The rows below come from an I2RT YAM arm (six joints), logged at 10 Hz.
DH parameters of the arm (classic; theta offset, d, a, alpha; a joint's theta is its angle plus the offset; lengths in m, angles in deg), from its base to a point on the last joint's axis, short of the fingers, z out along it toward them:
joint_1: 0 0.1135 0.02 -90
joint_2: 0 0 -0.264 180
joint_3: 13.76 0 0.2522 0
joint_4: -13.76 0 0.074 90
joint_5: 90 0 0 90
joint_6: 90 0.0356 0 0
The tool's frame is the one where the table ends.
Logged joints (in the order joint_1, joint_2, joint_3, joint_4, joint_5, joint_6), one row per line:
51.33, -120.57, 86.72, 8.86, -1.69, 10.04
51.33, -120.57, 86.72, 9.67, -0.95, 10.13
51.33, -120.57, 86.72, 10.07, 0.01, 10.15
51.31, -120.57, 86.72, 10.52, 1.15, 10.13
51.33, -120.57, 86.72, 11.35, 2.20, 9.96
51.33, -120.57, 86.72, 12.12, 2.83, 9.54
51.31, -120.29, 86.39, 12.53, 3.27, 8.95
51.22, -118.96, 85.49, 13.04, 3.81, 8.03
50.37, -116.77, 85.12, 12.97, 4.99, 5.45
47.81, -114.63, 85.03, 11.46, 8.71, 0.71
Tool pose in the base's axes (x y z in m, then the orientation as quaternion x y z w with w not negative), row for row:
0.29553, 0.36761, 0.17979, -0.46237, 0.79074, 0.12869, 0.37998
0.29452, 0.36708, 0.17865, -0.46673, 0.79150, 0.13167, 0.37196
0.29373, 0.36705, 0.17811, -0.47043, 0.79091, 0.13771, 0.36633
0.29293, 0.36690, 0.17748, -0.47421, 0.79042, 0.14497, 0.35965
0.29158, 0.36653, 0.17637, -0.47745, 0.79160, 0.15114, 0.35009
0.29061, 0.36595, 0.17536, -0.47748, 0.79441, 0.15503, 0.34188
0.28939, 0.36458, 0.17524, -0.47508, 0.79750, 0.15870, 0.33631
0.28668, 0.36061, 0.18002, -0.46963, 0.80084, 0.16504, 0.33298
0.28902, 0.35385, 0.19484, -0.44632, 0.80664, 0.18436, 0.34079
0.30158, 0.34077, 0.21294, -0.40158, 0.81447, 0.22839, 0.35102
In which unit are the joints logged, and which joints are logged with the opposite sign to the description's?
The joints are logged in degrees. Opposite sign: joint_2, joint_4, joint_5, joint_6.
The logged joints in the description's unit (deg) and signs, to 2 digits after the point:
51.33, 120.57, 86.72, -8.86, 1.69, -10.04
51.33, 120.57, 86.72, -9.67, 0.95, -10.13
51.33, 120.57, 86.72, -10.07, -0.01, -10.15
51.31, 120.57, 86.72, -10.52, -1.15, -10.13
51.33, 120.57, 86.72, -11.35, -2.20, -9.96
51.33, 120.57, 86.72, -12.12, -2.83, -9.54
51.31, 120.29, 86.39, -12.53, -3.27, -8.95
51.22, 118.96, 85.49, -13.04, -3.81, -8.03
50.37, 116.77, 85.12, -12.97, -4.99, -5.45
47.81, 114.63, 85.03, -11.46, -8.71, -0.71

